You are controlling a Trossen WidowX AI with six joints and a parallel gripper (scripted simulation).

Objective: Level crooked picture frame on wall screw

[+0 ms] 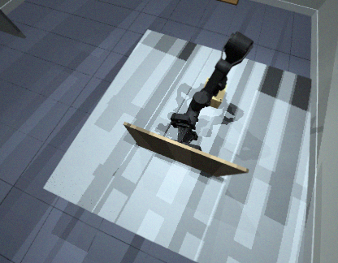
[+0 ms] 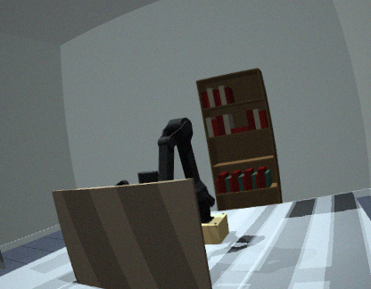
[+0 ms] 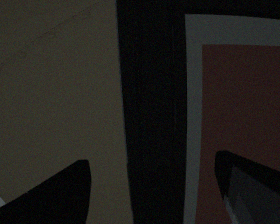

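Right now my gripper tip is 20 mm to the right of the picture frame and 50 mm above it. Also, from my gripper tip: tan wall panel (20 mm ahead, 10 mm to the left, 60 mm below).
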